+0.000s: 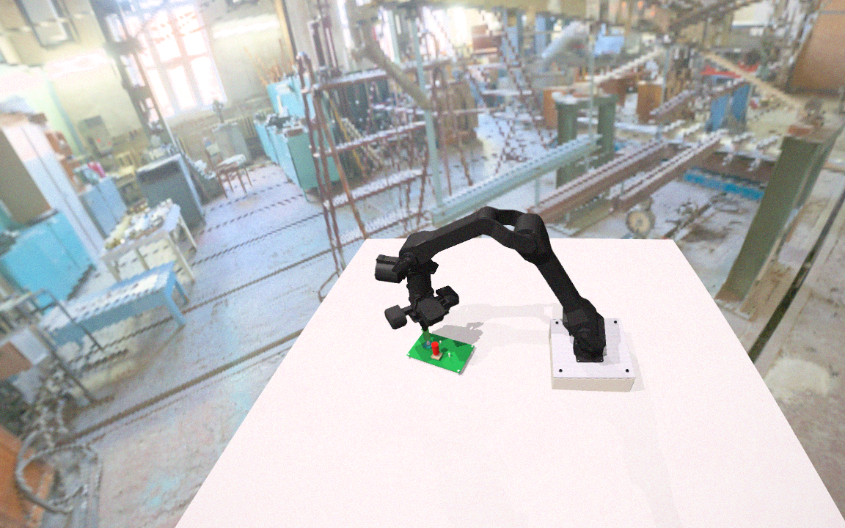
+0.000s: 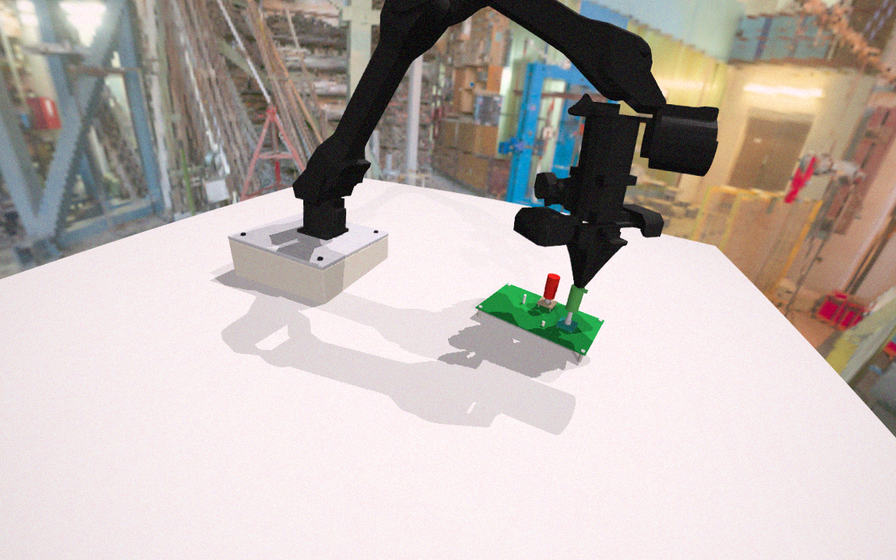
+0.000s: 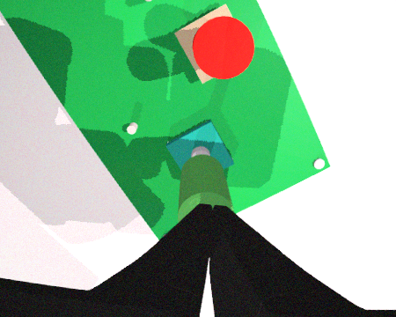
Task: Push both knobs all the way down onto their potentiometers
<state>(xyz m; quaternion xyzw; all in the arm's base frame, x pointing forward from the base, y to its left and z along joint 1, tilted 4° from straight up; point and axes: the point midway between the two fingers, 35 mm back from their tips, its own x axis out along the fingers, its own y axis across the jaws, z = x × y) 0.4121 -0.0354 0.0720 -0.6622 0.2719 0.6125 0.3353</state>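
Now: gripper tip 40 mm to the right of the red knob, 30 mm past it and 30 mm above it. Also, from my gripper tip: green knob 20 mm below.
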